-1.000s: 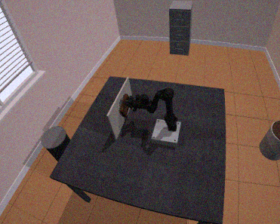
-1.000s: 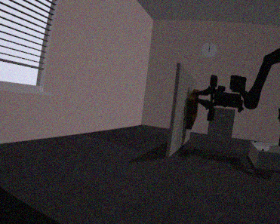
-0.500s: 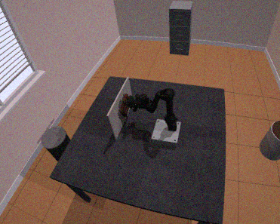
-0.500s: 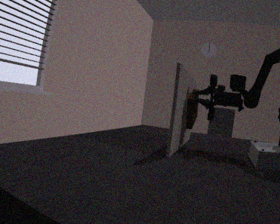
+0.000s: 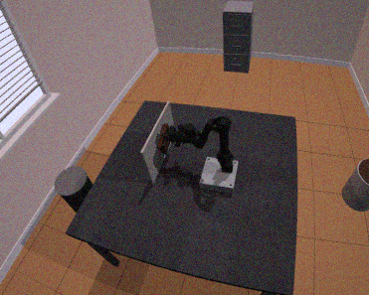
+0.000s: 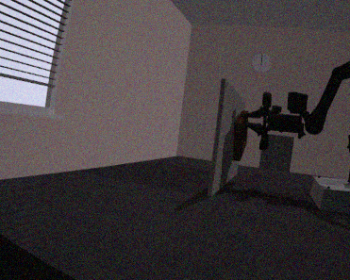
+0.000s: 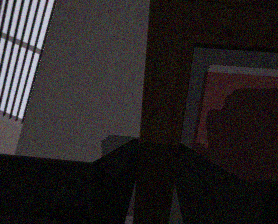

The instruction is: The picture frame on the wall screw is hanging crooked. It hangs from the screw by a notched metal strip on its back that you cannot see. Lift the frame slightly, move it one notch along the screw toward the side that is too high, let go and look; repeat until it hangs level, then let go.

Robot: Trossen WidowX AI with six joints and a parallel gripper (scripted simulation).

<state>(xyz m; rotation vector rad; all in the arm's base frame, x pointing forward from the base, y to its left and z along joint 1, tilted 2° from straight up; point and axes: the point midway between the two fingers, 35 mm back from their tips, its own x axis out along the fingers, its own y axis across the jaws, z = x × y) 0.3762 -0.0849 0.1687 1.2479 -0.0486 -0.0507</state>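
The picture frame is 20 mm to the right of my gripper tip and 50 mm below it. Round my gripper tip: upright wall panel 20 mm ahead, 70 mm below.
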